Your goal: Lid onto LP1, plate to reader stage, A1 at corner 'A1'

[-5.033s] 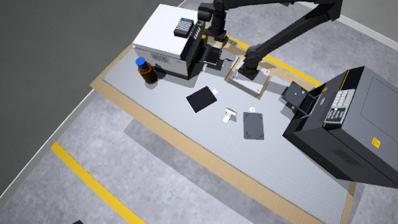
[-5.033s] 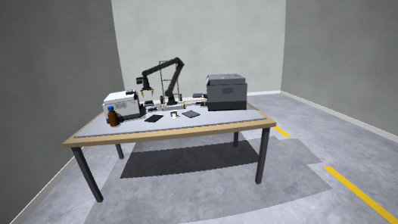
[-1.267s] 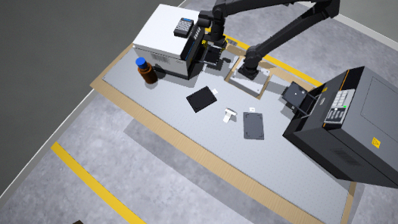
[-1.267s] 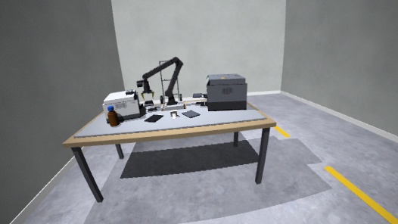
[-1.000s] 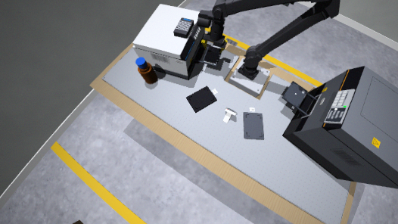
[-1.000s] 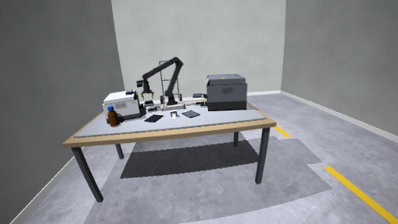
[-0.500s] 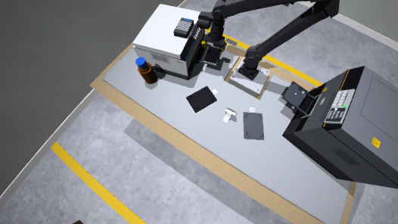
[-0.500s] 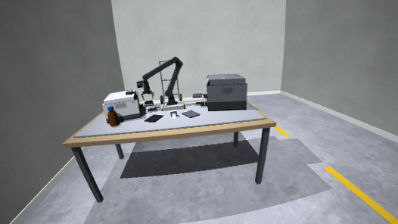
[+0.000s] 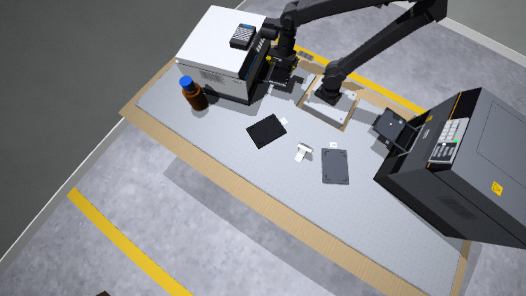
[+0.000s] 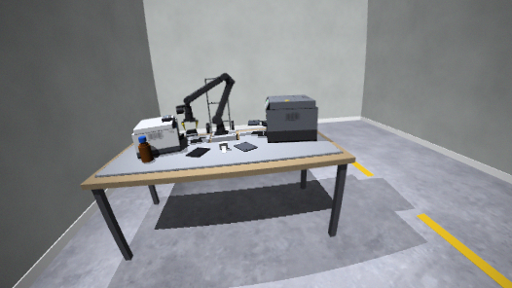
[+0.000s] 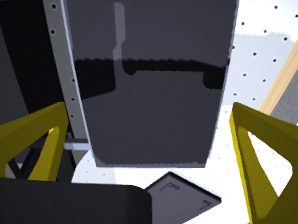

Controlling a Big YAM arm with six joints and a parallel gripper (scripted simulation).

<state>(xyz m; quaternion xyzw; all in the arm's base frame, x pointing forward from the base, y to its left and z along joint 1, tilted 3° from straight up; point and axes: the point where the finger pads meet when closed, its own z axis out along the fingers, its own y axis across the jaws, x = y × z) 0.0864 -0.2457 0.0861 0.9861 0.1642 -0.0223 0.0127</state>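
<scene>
My hand is 20 mm above the glossy lid. Round my hand: white well plate (30 mm below); then black bench pad (260 mm ahead, 120 mm to the left, 110 mm below); then brown capped bottle (360 mm ahead, 250 mm to the right, 10 mm below).
</scene>
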